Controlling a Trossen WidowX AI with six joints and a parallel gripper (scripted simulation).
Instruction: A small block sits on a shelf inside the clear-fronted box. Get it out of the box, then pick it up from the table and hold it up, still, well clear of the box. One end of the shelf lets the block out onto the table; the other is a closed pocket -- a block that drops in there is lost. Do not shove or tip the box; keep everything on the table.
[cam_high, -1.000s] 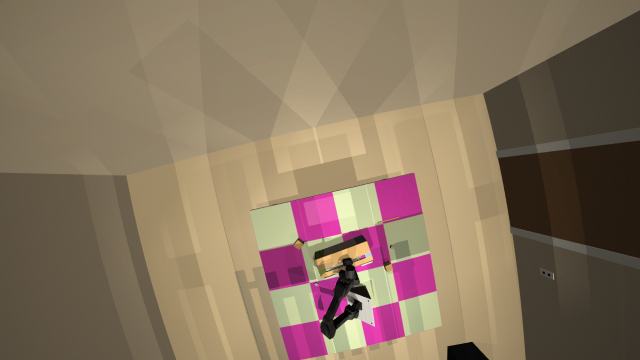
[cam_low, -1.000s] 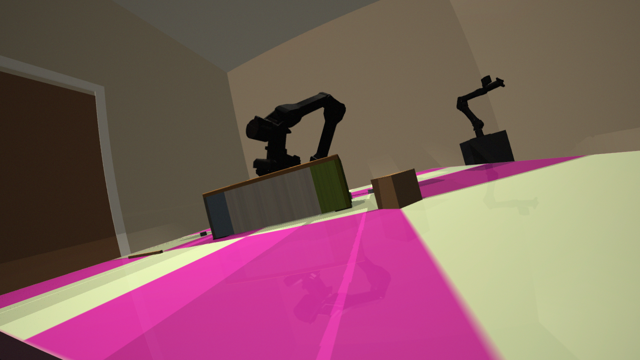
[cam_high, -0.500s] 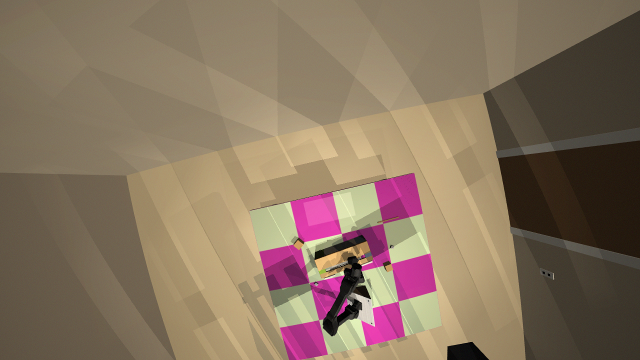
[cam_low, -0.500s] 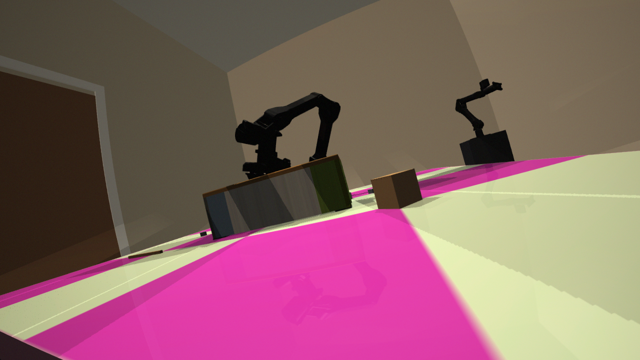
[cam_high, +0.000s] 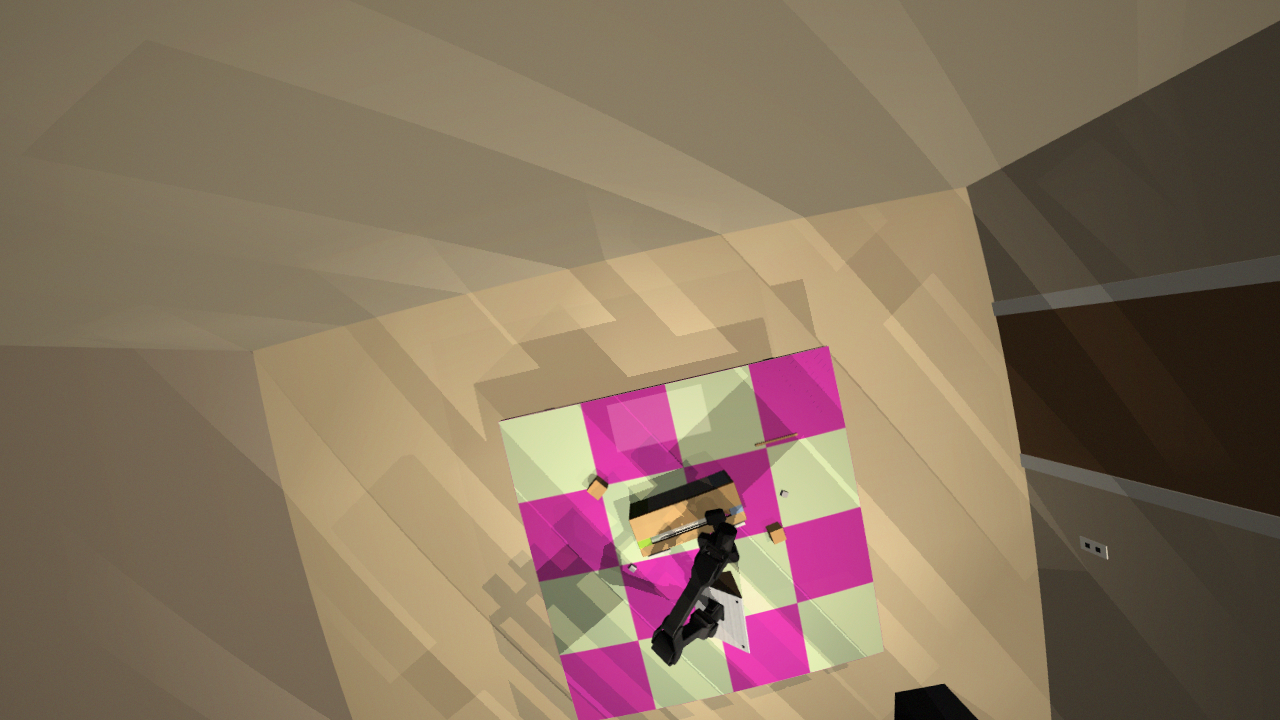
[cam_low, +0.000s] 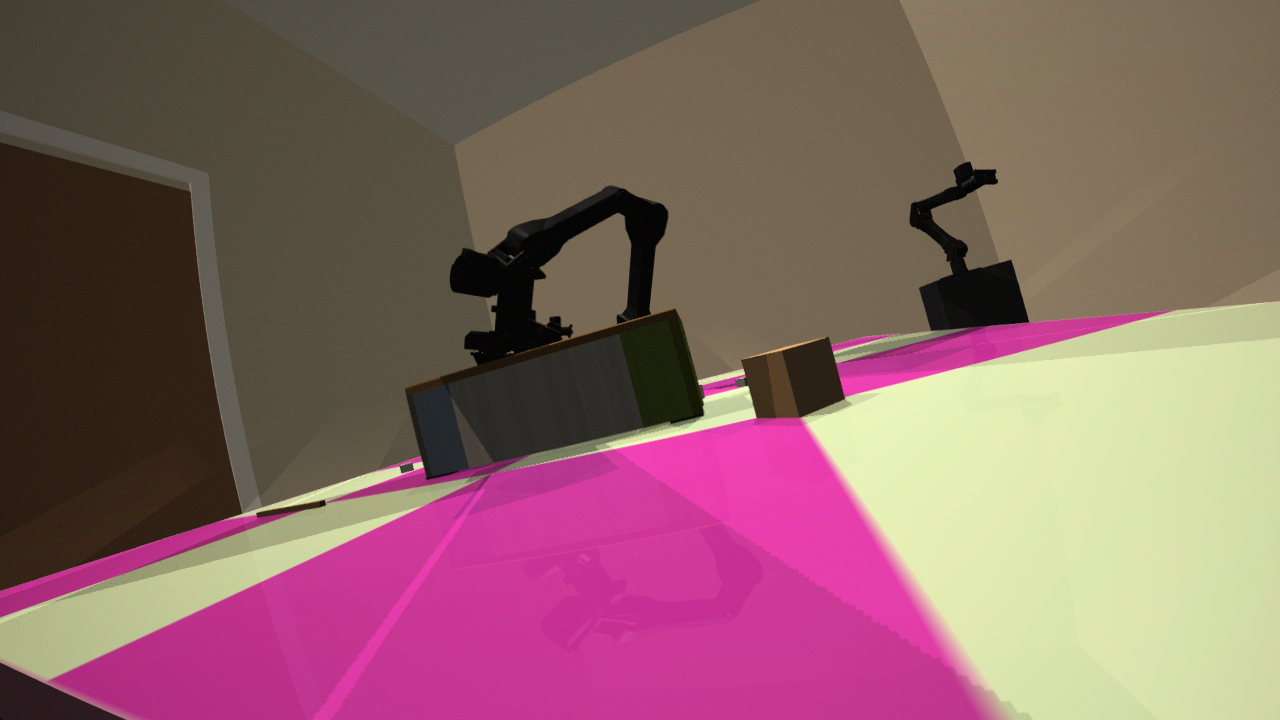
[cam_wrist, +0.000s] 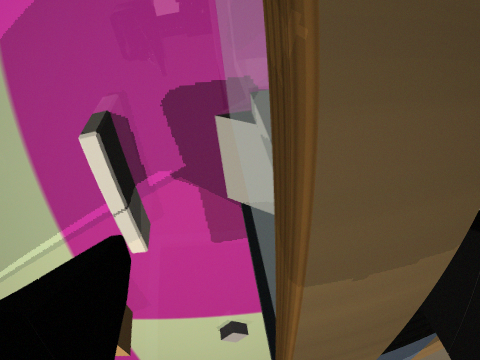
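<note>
Now: gripper tip 50 mm short of the small tan block, 10 mm to the left of it and 10 mm above it. The rest, counted from my gripper tip: thin stick: 260 mm ahead, 240 mm to the right, 80 mm below; then box: 120 mm to the left, 30 mm below.
</note>
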